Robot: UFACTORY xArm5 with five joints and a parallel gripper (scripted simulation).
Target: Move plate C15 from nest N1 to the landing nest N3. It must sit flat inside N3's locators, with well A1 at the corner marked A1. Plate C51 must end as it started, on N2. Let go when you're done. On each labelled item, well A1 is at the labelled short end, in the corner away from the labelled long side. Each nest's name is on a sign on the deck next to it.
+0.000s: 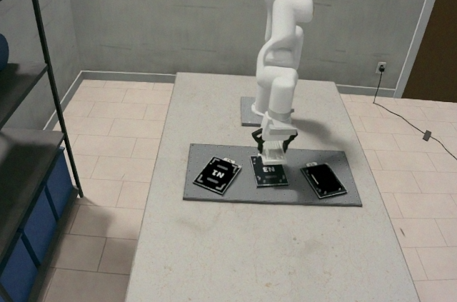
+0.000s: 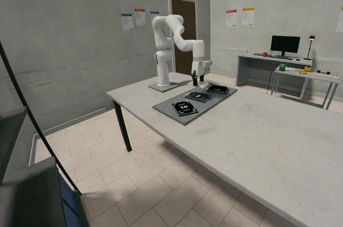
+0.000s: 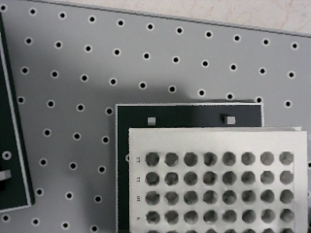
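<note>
My gripper is now 11 cm above the nest N3. From my hand the other things lie so: black plate: 5 cm ahead, 21 cm to the left, 10 cm below; white plate: 1 cm below.
</note>
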